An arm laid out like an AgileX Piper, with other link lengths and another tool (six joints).
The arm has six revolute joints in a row. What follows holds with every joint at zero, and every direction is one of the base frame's. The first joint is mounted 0.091 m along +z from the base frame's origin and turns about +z. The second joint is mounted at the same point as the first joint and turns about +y. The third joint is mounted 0.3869 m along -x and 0.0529 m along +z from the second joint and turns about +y. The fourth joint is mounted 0.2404 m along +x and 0.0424 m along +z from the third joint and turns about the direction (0.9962, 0, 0.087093). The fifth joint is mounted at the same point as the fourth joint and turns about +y. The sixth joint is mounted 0.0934 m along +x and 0.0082 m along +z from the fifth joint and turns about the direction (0.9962, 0, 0.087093). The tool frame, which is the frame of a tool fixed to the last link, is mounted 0.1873 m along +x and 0.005 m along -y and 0.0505 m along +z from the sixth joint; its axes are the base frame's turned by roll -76.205, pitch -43.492 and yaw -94.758 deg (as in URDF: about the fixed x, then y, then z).
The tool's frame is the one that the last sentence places.
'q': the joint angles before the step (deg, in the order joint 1, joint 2, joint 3, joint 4, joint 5, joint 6). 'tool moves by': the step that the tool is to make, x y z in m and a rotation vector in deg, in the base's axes. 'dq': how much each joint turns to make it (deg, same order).
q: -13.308 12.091 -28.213 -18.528 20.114 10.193
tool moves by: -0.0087 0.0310 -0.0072 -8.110 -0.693 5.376
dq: 1.837 -4.819 2.287 11.500 -1.286 -18.375
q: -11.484 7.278 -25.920 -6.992 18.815 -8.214
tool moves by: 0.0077 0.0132 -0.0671 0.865 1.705 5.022
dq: 3.495 -5.277 11.262 3.945 -4.252 -3.002
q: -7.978 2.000 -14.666 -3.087 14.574 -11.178
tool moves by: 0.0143 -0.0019 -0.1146 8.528 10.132 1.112
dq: 1.063 -2.727 12.686 1.585 1.266 5.580
